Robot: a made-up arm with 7 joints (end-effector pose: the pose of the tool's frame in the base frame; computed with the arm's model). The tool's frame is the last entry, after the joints. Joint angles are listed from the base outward.
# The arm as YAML. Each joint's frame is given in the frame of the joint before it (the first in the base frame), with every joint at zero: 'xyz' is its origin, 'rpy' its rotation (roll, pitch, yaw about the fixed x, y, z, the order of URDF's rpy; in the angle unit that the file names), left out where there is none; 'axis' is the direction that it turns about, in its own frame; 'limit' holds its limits. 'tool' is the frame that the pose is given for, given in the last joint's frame.
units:
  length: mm
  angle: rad
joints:
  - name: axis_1
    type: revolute
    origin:
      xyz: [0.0, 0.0, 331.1]
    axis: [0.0, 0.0, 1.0]
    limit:
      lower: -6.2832
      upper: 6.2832
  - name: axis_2
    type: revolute
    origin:
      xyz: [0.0, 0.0, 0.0]
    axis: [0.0, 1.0, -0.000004]
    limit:
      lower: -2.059
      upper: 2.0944
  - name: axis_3
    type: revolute
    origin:
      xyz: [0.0, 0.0, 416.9]
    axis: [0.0, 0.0, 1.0]
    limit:
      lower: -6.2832
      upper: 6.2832
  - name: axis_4
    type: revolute
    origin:
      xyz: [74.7, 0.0, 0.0]
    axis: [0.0, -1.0, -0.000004]
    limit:
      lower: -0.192
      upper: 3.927
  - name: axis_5
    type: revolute
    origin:
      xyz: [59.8, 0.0, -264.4]
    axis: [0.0, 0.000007, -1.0]
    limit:
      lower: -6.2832
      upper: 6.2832
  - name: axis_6
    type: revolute
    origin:
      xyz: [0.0, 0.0, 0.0]
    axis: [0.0, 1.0, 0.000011]
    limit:
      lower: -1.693
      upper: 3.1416
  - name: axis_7
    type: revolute
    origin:
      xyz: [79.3, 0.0, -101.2]
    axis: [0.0, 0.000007, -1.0]
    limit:
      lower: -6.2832
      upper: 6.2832
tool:
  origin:
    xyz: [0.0, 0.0, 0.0]
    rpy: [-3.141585, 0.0, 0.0]
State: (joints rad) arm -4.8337 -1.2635 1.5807 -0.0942 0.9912 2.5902 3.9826
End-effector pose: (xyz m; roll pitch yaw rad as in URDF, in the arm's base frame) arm -0.0731 -0.2128 0.2946 -1.7239 -0.1337 -3.0284
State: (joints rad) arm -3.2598 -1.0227 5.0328 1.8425 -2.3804 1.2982 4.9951
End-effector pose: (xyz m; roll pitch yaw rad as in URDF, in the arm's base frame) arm 0.5383 0.3335 0.7220 1.7615 0.8070 1.8751
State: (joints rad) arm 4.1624 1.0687 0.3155 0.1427 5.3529 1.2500 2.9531
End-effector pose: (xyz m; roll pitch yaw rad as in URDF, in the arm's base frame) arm -0.0706 -0.0974 0.2198 1.5315 -0.5040 -2.5880
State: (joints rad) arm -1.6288 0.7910 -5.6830 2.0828 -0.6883 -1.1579 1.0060
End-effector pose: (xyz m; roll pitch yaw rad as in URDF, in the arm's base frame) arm 0.1460 -0.5686 0.7138 -0.3696 -0.5319 3.1089
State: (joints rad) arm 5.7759 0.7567 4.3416 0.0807 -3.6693 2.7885 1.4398
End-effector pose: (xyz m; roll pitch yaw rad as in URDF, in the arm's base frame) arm -0.0041 -0.2811 0.5261 0.3059 0.8331 -0.4637
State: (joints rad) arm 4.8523 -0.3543 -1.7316 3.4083 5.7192 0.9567 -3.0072
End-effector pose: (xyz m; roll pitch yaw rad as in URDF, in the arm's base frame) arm 0.0175 0.2870 1.0619 0.7632 0.7797 -3.0999
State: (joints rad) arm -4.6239 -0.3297 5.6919 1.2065 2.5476 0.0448 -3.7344
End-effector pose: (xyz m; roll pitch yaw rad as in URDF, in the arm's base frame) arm 0.2481 0.2380 0.7043 1.6241 -0.5667 2.6693
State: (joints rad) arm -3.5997 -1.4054 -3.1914 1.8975 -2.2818 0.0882 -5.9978
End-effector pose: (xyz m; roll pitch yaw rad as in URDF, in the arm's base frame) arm 0.5631 -0.2420 0.0026 2.6704 0.3181 1.4501
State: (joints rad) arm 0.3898 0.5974 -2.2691 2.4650 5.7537 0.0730 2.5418
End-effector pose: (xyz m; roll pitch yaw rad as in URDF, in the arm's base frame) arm 0.3946 -0.0388 1.0392 -0.4620 -0.2386 -3.1262
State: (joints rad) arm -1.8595 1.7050 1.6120 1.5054 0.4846 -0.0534 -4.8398
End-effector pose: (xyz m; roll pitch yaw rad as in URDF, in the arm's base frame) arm 0.2787 -0.6253 0.2396 1.5313 1.0804 1.2630
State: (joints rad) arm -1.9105 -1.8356 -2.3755 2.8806 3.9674 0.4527 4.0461
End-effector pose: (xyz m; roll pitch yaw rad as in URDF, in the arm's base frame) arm 0.1495 0.7474 0.0398 -2.1527 0.6876 -1.0374
